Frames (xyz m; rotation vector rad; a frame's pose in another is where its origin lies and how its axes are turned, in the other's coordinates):
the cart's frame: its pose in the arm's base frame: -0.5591 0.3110 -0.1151 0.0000 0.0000 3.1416
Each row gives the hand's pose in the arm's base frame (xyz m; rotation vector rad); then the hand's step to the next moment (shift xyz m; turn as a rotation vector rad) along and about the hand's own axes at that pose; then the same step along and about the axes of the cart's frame.
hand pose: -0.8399 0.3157 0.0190 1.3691 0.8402 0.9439
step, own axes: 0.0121 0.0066 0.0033 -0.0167 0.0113 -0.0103
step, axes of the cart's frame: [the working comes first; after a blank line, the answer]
step, axes of the arm's base frame: 0.0076 0.0095 0.0073 -0.0168 -0.0113 0.0100

-0.0076 -0.0095 0.0073 0.0168 0.0113 0.0100
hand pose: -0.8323 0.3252 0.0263 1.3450 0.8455 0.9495
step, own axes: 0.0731 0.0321 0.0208 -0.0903 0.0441 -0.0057
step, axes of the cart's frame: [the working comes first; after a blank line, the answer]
step, axes of the arm's base frame: 0.0459 0.0584 0.0360 -0.0442 -0.0809 0.0403

-0.0459 -0.0584 0.0360 0.0442 0.0809 0.0403
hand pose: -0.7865 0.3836 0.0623 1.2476 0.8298 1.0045
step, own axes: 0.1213 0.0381 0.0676 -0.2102 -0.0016 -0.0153
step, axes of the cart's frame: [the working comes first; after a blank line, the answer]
step, axes of the arm's base frame: 0.1000 0.0902 0.0511 -0.0891 -0.1908 -0.0095

-0.1000 -0.0902 0.0511 0.0891 0.1908 -0.0095
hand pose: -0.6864 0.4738 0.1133 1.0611 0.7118 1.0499
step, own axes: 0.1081 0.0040 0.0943 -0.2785 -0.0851 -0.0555
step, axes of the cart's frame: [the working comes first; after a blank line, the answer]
step, axes of the arm's base frame: 0.1199 0.0688 0.0384 -0.1210 -0.2504 -0.1026

-0.1199 -0.0688 0.0384 0.1210 0.2504 -0.1026
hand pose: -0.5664 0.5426 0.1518 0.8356 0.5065 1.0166
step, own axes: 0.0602 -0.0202 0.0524 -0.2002 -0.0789 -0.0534
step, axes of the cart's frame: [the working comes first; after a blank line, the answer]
step, axes of the arm's base frame: 0.0755 0.0289 0.0153 -0.0871 -0.1798 -0.0960

-0.0755 -0.0289 0.0153 0.0872 0.1798 -0.0960
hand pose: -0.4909 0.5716 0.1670 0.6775 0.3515 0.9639
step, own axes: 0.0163 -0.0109 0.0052 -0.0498 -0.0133 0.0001
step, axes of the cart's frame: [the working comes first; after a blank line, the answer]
step, axes of the arm's base frame: 0.0186 0.0076 -0.0031 -0.0182 -0.0472 -0.0097

-0.0186 -0.0076 -0.0031 0.0182 0.0472 -0.0097
